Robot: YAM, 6 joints.
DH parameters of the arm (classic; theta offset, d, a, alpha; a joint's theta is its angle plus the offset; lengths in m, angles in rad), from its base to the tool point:
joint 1: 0 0.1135 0.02 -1.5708
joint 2: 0 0 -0.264 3.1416
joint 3: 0.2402 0 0.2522 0
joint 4: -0.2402 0 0.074 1.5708
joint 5: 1.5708 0 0 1.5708
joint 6: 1.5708 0.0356 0 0
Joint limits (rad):
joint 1: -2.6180..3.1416
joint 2: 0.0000..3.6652
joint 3: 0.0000..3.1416
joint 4: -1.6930..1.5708
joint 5: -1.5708..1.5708
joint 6: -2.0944..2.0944
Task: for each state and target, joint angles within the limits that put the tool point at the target. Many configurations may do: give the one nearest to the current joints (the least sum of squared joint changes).
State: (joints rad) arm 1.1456 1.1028 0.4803 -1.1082 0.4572 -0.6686
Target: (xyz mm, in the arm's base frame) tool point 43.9 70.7 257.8
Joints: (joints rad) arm 1.2020 0.6455 0.7511 -1.3363 0.4492 -0.6686
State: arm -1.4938 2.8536 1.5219 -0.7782 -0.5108 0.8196
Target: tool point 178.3 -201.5 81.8
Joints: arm -0.9188 2.1173 1.0924 -1.2514 -0.5783 0.8196
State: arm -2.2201 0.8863 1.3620 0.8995 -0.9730 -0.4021
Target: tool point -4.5 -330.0 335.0
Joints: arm -1.6748 1.4751 0.9726 0.7631 -0.9913 -0.4021
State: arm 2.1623 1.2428 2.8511 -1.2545 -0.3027 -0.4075
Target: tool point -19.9 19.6 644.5
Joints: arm 2.0921 1.3337 2.8115 -1.2468 -0.2121 -0.4075
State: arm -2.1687 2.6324 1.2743 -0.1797 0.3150 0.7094
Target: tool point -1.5 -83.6 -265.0
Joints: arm -1.5664 3.4346 1.1757 -0.1295 0.0523 0.7094
